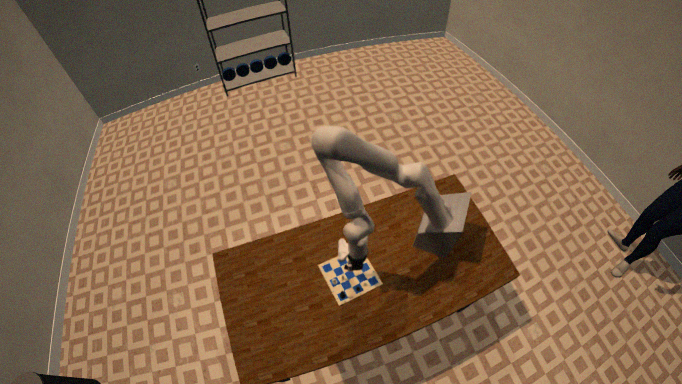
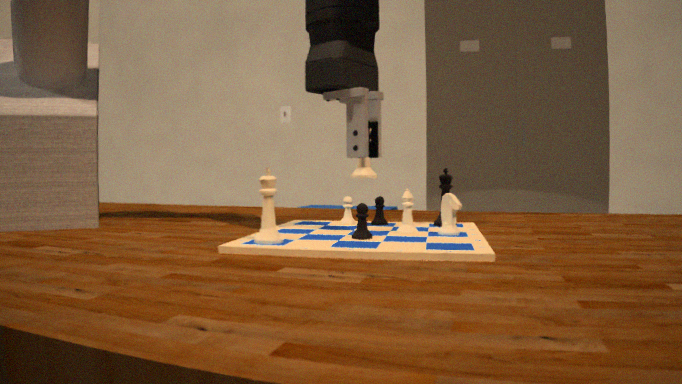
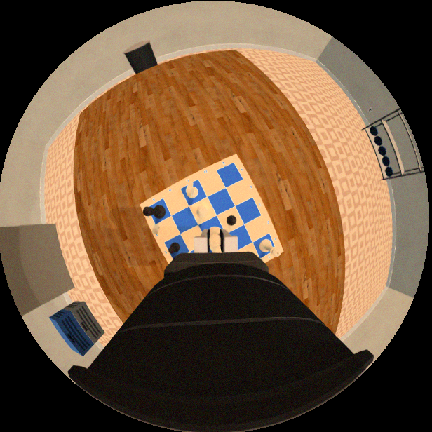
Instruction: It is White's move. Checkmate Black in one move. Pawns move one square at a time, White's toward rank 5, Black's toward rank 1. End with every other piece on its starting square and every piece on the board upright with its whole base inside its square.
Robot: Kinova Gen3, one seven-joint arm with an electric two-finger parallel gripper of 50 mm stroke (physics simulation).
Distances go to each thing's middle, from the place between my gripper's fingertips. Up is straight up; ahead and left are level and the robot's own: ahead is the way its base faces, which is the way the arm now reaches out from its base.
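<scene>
My gripper is 80 mm above the chessboard (image 2: 302,238). White king (image 2: 268,234), counted from my hand: 60 mm behind, 80 mm to the right, 40 mm below.
</scene>
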